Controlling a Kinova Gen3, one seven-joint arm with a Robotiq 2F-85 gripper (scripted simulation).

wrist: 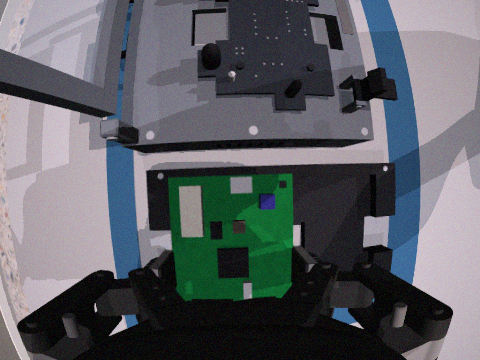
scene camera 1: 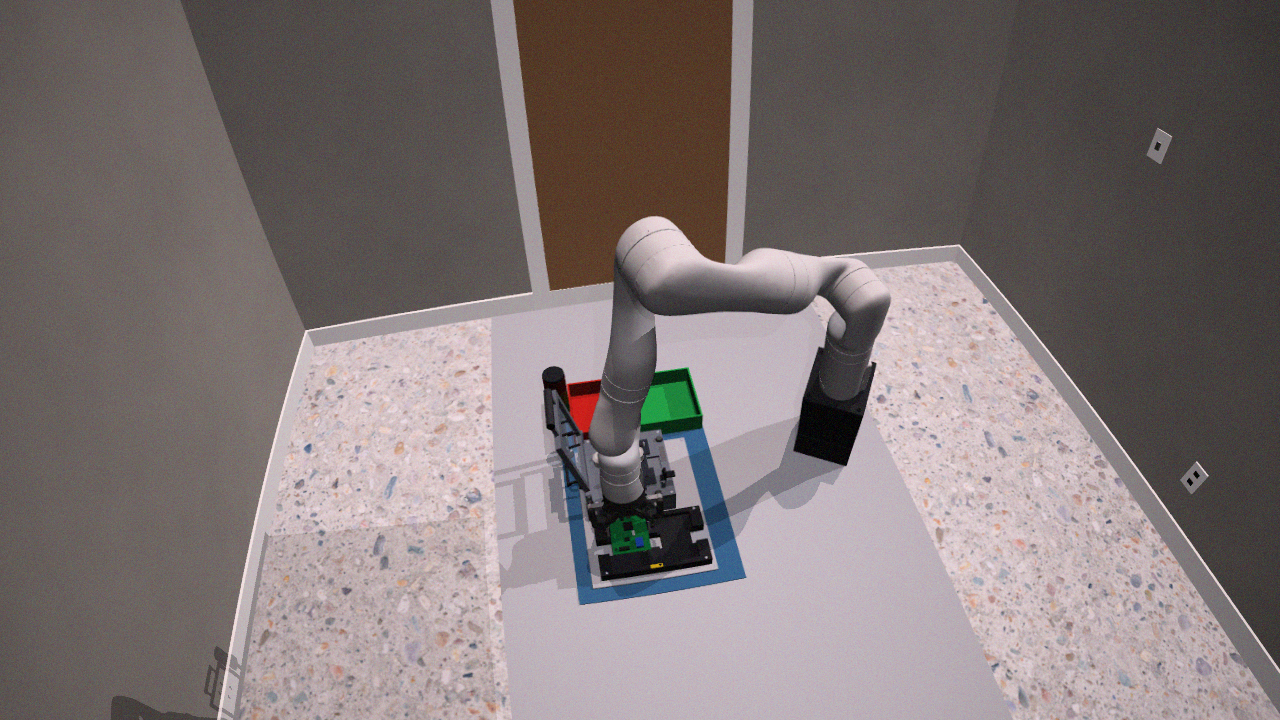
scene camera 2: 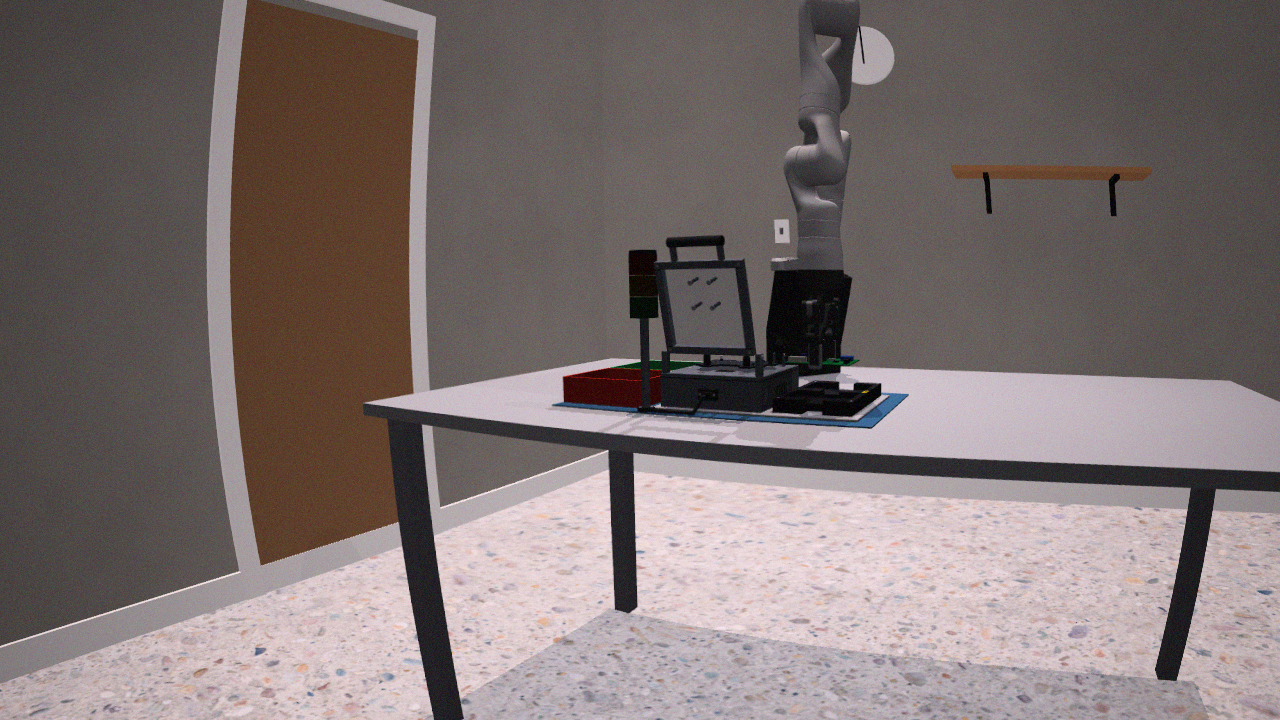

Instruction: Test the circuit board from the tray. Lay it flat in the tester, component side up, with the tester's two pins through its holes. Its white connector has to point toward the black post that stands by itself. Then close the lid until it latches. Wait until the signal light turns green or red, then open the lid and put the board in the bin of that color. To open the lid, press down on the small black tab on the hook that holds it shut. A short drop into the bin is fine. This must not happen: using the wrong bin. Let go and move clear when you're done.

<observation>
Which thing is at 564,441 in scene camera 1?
A tester lid.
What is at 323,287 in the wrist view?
My gripper.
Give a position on a latch hook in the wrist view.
375,85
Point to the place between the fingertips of my gripper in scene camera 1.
628,530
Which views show the red bin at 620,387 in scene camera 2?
Scene camera 1 and scene camera 2 only.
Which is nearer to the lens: the green circuit board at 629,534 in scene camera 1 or the green bin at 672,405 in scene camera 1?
The green circuit board.
</observation>
